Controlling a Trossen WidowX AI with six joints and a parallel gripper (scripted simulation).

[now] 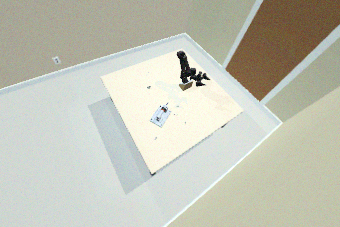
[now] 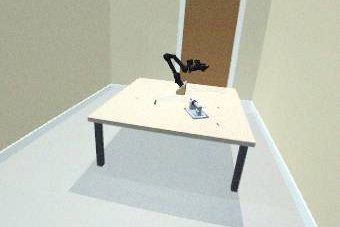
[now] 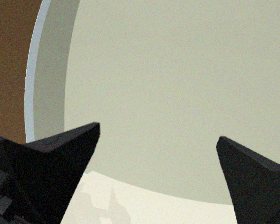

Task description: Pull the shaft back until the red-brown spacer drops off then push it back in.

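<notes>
The shaft lies 46 cm ahead of my gripper tip, 8 cm to the right of it and 27 cm below it. From my gripper tip the other things lie so: light grey base plate 53 cm ahead, 4 cm to the right, 30 cm below; then red-brown spacer 50 cm ahead, 5 cm to the right, 27 cm below.
</notes>
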